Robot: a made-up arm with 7 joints. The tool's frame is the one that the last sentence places.
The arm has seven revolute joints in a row. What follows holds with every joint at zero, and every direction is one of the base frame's. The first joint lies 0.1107 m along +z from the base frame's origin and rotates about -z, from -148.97 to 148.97 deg. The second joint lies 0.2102 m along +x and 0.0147 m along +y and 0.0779 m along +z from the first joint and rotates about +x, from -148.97 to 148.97 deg. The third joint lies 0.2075 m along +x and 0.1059 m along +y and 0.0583 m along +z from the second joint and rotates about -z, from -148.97 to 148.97 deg. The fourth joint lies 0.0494 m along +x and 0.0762 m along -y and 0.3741 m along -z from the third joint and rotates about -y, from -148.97 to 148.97 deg. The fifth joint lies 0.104 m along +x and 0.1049 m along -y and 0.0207 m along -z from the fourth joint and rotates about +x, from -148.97 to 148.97 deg. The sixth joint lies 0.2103 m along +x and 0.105 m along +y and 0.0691 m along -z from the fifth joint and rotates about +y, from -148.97 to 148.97 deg. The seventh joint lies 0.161 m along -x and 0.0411 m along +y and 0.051 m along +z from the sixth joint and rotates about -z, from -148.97 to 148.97 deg. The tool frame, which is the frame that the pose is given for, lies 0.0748 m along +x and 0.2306 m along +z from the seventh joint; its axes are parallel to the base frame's.
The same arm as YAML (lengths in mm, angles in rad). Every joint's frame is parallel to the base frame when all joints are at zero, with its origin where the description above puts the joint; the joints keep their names.
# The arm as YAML. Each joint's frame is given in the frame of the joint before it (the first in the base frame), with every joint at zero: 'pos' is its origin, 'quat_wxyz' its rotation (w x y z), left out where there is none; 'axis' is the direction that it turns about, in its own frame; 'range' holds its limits. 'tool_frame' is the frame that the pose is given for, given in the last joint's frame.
length_unit: mm
angle_unit: rad
joints:
  - joint: joint 1
    pos: [0.0, 0.0, 110.7]
    axis: "-z"
    range: [-2.6, 2.6]
  - joint: joint 2
    pos: [210.2, 14.7, 77.9]
    axis: "+x"
    range: [-2.6, 2.6]
  - joint: joint 3
    pos: [207.5, 105.9, 58.3]
    axis: "-z"
    range: [-2.6, 2.6]
  - joint: joint 4
    pos: [49.4, -76.2, -374.1]
    axis: "-y"
    range: [-2.6, 2.6]
  - joint: joint 5
    pos: [104.0, -104.9, -20.7]
    axis: "+x"
    range: [-2.6, 2.6]
  - joint: joint 6
    pos: [210.3, 105.0, -69.1]
    axis: "+y"
    range: [-2.6, 2.6]
  - joint: joint 7
    pos: [-161.0, 41.1, 51.0]
    axis: "-z"
    range: [-2.6, 2.6]
tool_frame:
  pos: [74.8, 0.0, 230.6]

